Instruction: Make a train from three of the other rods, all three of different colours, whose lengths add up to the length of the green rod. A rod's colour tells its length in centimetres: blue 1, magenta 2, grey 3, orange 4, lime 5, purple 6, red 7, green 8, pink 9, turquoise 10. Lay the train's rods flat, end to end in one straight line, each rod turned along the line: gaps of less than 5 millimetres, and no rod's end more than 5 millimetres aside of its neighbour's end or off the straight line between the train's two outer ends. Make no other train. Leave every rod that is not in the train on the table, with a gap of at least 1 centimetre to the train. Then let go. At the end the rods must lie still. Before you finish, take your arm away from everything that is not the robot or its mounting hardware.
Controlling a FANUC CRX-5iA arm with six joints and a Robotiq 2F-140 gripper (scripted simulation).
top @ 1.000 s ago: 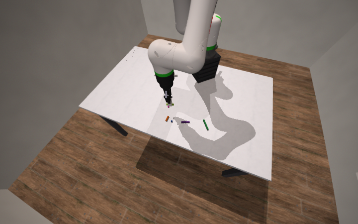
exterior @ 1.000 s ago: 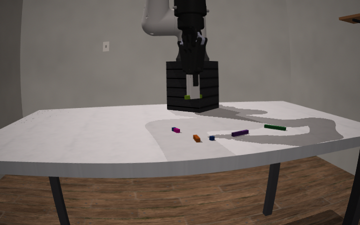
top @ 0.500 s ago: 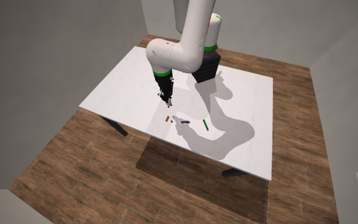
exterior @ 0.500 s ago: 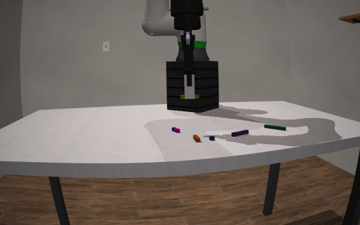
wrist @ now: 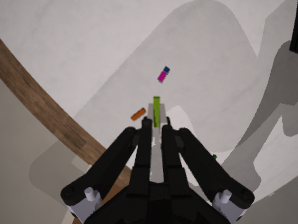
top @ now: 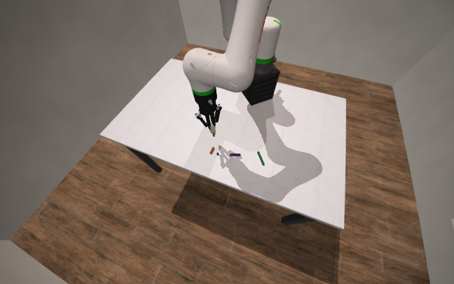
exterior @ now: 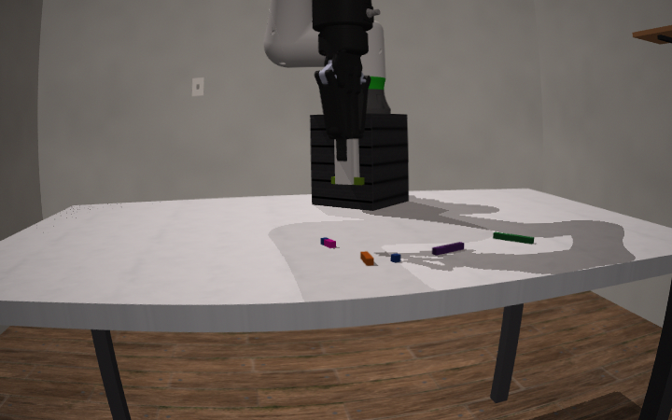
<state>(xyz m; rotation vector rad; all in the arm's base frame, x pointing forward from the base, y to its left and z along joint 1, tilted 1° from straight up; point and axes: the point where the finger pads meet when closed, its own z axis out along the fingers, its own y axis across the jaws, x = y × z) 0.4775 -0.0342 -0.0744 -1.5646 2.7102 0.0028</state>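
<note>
My hand is 3 cm past the magenta rod, 3 cm to the left of it and 13 cm above it. The rest, counted from my hand: lime rod (3 cm below); then orange rod (6 cm ahead, 3 cm to the left, 13 cm below); then purple rod (2 cm ahead, 15 cm to the left, 13 cm below).
</note>
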